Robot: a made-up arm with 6 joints.
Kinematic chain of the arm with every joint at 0, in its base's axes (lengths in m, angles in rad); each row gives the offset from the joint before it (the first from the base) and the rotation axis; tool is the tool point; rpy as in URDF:
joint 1: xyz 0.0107 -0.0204 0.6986 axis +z
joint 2: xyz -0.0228 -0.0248 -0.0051 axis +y
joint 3: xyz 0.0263 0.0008 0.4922 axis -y
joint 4: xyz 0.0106 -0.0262 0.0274 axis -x
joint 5: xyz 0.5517 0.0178 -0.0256 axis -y
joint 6: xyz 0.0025 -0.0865 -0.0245 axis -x
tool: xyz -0.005 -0.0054 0.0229 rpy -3.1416 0 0
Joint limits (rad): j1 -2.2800..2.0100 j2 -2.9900..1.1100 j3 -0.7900..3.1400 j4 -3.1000..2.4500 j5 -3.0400..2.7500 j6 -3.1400..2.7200
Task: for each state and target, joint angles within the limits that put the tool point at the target. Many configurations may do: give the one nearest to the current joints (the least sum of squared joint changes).
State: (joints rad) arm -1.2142 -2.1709 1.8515 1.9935 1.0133 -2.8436
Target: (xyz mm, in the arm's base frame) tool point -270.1 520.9 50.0
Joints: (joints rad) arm -1.2079 -1.7069 2.6629 2.0257 0.9079 -2.8210
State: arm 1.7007 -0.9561 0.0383 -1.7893 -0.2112 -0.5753
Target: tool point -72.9 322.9 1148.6
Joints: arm 1.8098 -0.4364 -0.3509 -1.7759 -0.2067 -0.5887
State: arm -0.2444 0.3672 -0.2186 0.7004 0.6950 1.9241
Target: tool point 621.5 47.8 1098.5
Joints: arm 0.3005 0.0579 -0.1245 0.7030 0.6965 1.9024
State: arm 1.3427 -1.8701 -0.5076 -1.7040 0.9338 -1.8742
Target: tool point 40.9 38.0 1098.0
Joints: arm 1.2337 -1.2635 -0.7576 -1.5066 1.0194 -1.8711
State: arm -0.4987 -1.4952 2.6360 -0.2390 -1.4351 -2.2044
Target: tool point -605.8 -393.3 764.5
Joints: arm 0.3564 -0.6707 3.1400 0.0811 -1.5836 -2.2790
